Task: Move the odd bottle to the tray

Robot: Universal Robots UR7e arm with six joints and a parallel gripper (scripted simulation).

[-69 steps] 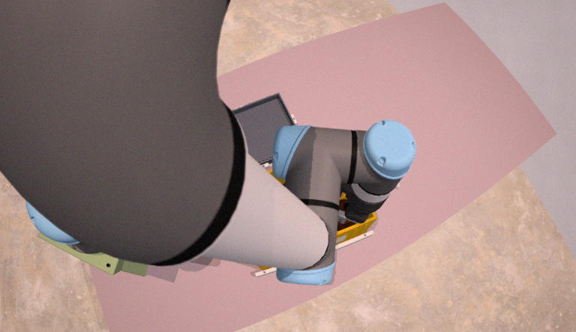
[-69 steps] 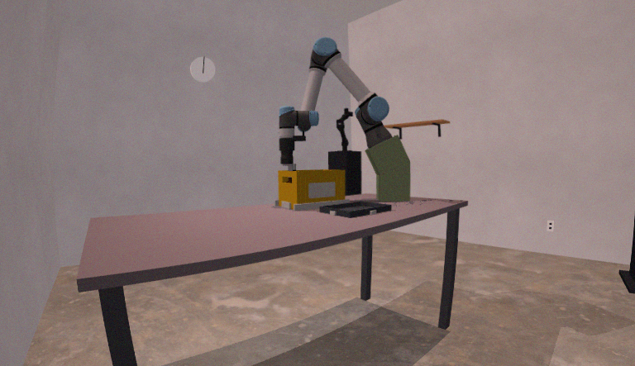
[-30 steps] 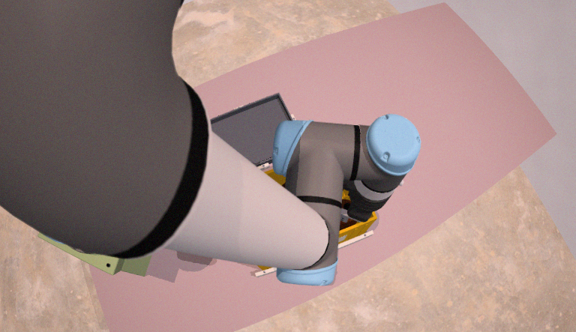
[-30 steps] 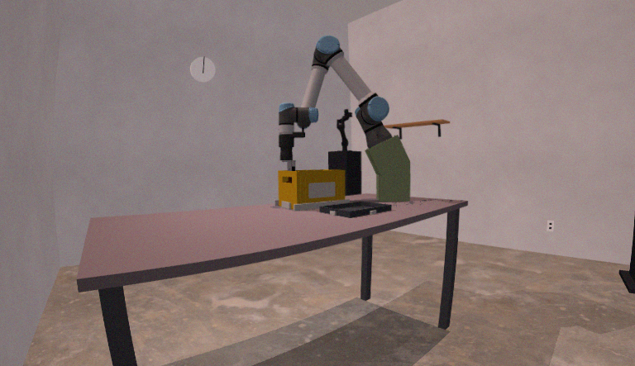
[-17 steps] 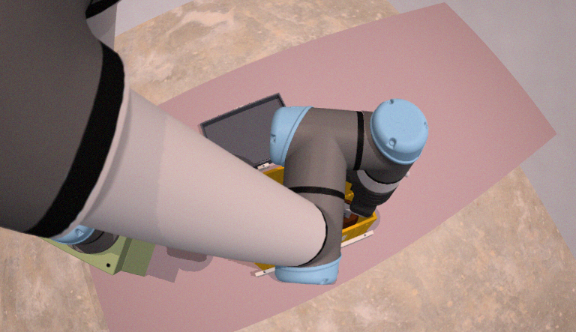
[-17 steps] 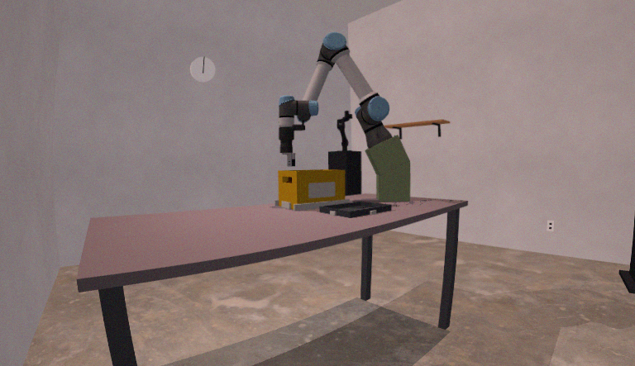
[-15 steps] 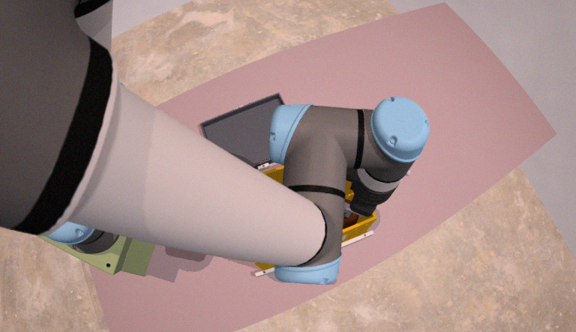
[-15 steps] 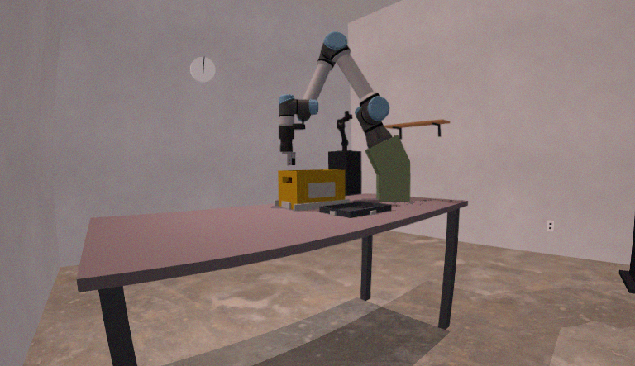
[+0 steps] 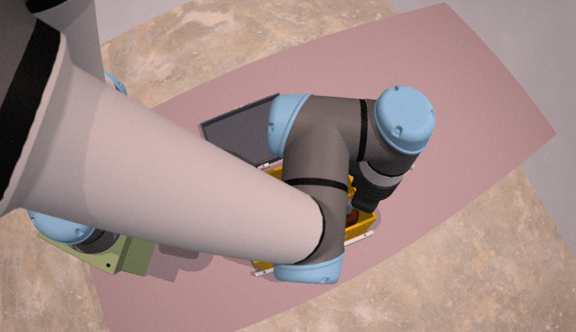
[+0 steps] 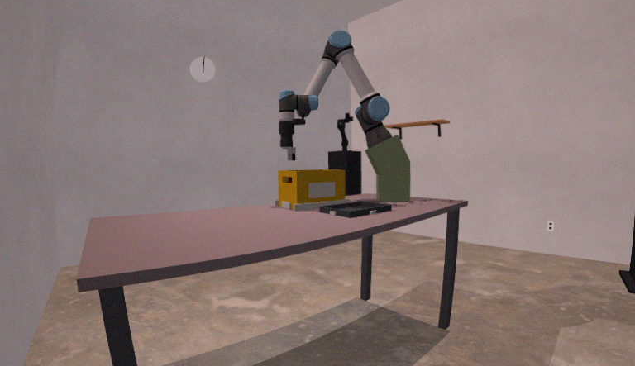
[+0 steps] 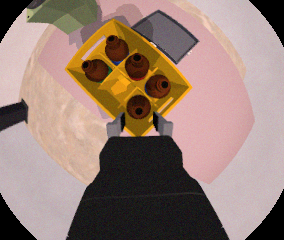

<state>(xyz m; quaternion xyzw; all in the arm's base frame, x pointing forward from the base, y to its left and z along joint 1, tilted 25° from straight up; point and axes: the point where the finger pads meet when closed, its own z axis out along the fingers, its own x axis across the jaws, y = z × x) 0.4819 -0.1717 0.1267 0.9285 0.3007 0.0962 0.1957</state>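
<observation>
Right now the glass bottle is 150 mm below my hand. From my hand the other things lie so: dark tray: 340 mm to the left, 230 mm below, 70 mm behind; then crate: 160 mm below, 80 mm behind, 60 mm to the left.
</observation>
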